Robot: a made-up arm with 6 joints.
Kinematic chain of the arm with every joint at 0, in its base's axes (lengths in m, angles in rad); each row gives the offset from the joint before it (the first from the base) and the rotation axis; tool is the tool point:
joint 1: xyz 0 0 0.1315 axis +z
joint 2: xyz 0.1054 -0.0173 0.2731 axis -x
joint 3: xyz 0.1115 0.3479 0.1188 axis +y
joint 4: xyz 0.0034 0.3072 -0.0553 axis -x
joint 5: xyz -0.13 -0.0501 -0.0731 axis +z
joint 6: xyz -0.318 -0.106 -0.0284 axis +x
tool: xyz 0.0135 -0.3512 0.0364
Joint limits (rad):
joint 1: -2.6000..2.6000
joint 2: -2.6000..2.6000
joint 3: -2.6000..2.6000
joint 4: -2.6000..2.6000
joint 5: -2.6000..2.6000
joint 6: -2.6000..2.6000
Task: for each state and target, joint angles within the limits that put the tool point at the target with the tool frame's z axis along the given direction. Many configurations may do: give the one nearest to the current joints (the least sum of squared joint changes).
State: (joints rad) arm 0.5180 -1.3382 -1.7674 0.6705 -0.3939 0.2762
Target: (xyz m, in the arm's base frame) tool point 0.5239 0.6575 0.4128 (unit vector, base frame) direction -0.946 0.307 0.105
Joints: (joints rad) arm -0.2534 -0.7660 -1.6658 0.0169 -0.9107 -0.1628
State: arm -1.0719 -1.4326 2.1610 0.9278 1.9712 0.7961
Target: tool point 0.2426 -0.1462 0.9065 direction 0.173 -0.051 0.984
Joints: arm -1.6409 -1.6128 1.9374 1.3719 1.9755 0.2070
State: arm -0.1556 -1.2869 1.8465 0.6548 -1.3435 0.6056
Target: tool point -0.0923 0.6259 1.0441 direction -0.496 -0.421 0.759
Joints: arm -0.6393 -0.6578 1.0075 0.2478 -1.4238 1.1788
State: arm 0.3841 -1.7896 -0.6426 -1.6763 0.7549 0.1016
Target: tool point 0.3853 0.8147 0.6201 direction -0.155 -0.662 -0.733
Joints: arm 0.0717 -0.8969 -0.5629 -1.6365 0.5935 -0.2609
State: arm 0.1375 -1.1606 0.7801 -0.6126 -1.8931 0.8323
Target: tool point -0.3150 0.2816 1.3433 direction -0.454 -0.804 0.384
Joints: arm -0.1014 -1.3187 0.5727 -0.0112 -1.7752 0.9687
